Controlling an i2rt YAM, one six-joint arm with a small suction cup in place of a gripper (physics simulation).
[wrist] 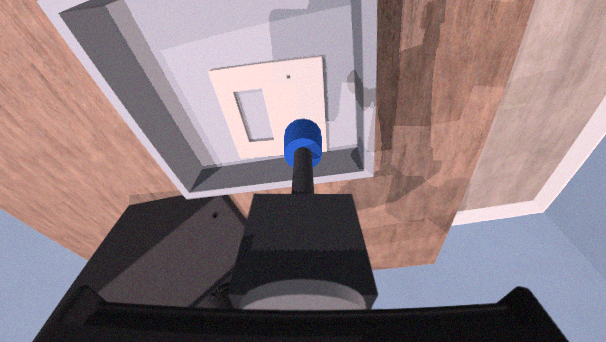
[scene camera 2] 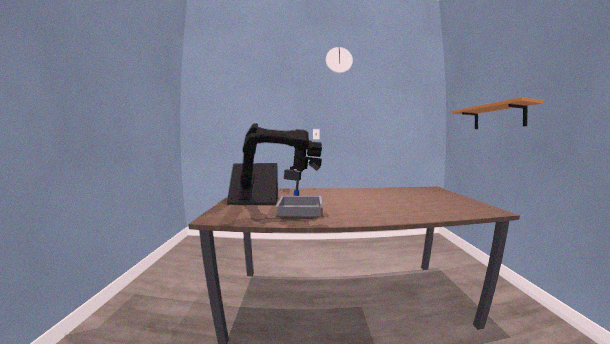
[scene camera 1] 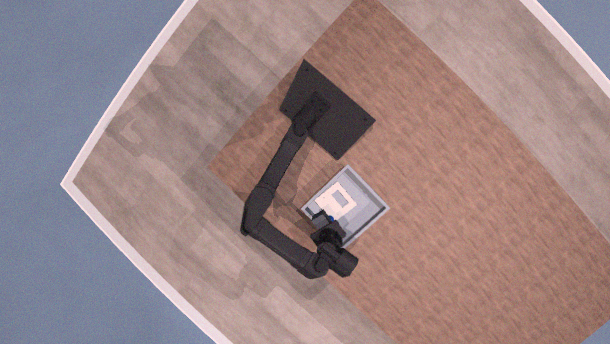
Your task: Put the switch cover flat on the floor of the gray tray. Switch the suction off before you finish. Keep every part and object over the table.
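Note:
The switch cover (scene camera 1: 326, 199) (wrist: 300, 95), a thin cream plate with a rectangular opening and a small hole, lies flat on the floor of the gray tray (scene camera 1: 369, 187) (scene camera 2: 300, 211) (wrist: 370, 50). It lies near one corner, inside the walls. In scene camera 2 the cover does not show behind the tray's front wall. My gripper (scene camera 1: 331, 219) (scene camera 2: 296, 192) (wrist: 302, 142), a blue suction cup on a thin black rod, is open and holds nothing. It hangs a little above the tray's rim height, apart from the cover. In the wrist view it hides part of the cover.
The dark arm base plate (scene camera 1: 345, 117) (scene camera 2: 265, 187) stands on the brown wooden table (scene camera 1: 450, 150) (scene camera 2: 400, 205) close to the tray. The tray sits near a table edge. An orange wall shelf (scene camera 2: 500, 106) is far to the right.

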